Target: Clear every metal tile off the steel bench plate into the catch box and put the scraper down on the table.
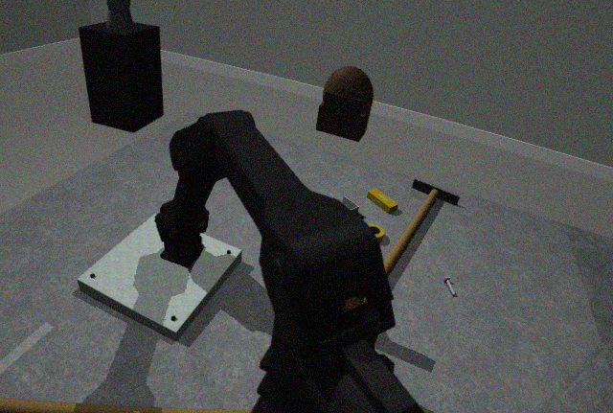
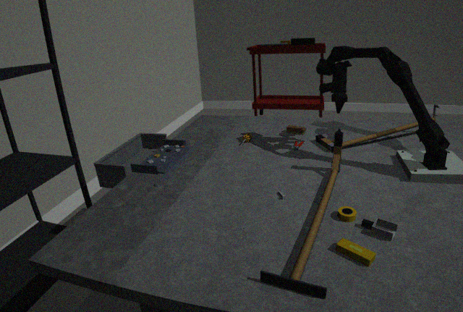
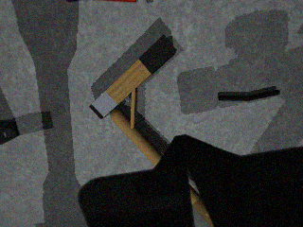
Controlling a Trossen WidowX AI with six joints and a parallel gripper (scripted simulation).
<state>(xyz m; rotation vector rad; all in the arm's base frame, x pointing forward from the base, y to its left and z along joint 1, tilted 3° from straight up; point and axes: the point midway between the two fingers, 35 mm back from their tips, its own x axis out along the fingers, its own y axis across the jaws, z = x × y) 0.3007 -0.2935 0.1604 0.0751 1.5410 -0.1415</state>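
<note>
My gripper tip is 56 cm to the right of the yellow tape roll, 13 cm above it and 5 cm short of it. The rest, counted from my gripper tip: long scraper 54 cm to the left, 12 cm ahead, 8 cm below; then wooden block 18 cm ahead, 13 cm to the right, 12 cm below; then grey clamp 62 cm to the left, 13 cm below, 1 cm behind.
</note>
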